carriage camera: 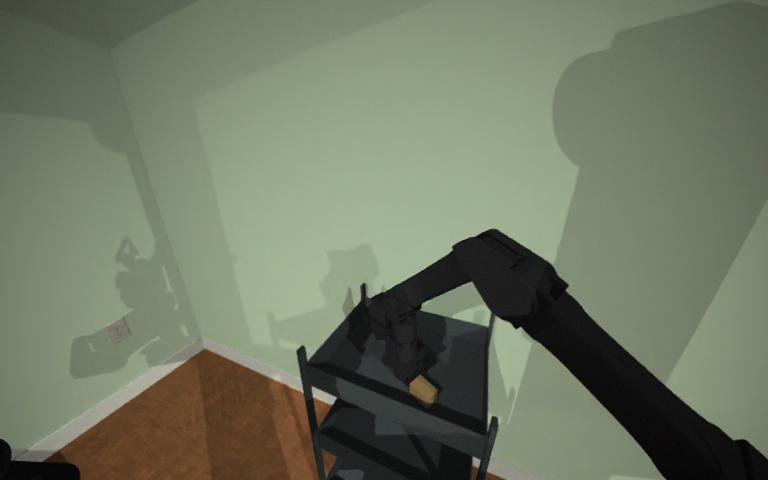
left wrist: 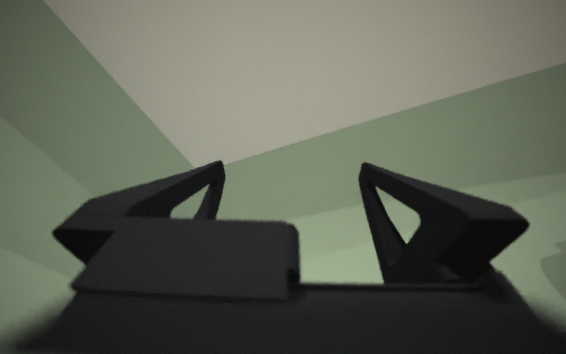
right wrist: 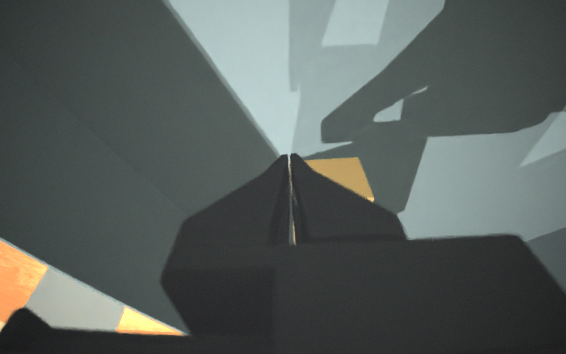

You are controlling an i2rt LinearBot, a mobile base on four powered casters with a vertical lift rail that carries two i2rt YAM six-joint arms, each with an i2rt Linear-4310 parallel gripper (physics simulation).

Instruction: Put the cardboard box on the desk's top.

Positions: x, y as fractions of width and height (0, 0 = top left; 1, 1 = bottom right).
Labels:
my left gripper: left wrist 0.52, 0.48; not seen in the carriage camera view (out of frame); not seen in the right wrist view (out of frame)
dark shelf cart: carriage camera 0.49, 0.88; right wrist 0.22, 0.35; not seen in the left wrist view (out of frame)

